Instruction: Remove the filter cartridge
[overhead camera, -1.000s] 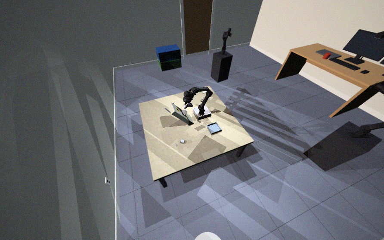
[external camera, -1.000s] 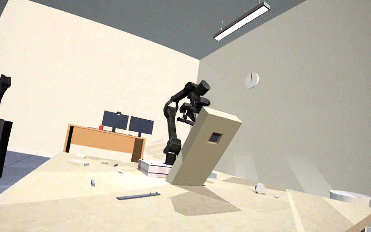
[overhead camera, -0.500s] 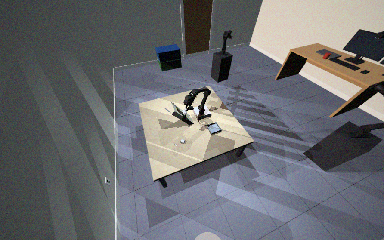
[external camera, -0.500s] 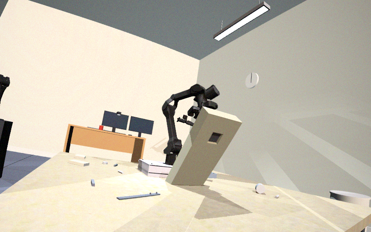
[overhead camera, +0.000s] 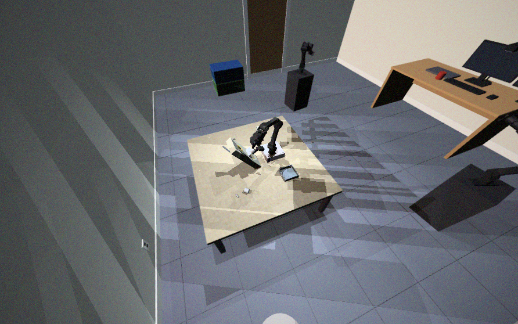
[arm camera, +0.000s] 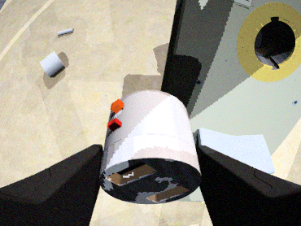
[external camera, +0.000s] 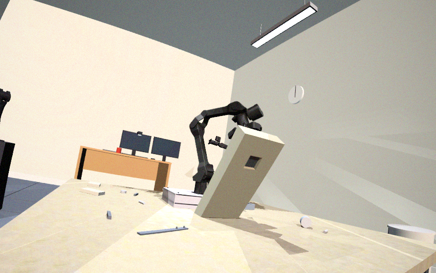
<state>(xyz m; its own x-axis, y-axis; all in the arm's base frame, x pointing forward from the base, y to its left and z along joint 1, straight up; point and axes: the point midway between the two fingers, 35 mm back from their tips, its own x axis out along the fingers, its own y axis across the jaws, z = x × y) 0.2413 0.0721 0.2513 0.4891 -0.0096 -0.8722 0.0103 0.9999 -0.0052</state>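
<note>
The blue-floored tray lies 28 cm behind my gripper tip, 22 cm to the left of it and 28 cm below it. From my gripper tip the other things lie so: service panel: 6 cm ahead, 11 cm to the right, 10 cm below; then round filter cartridge: right at my gripper tip.
</note>
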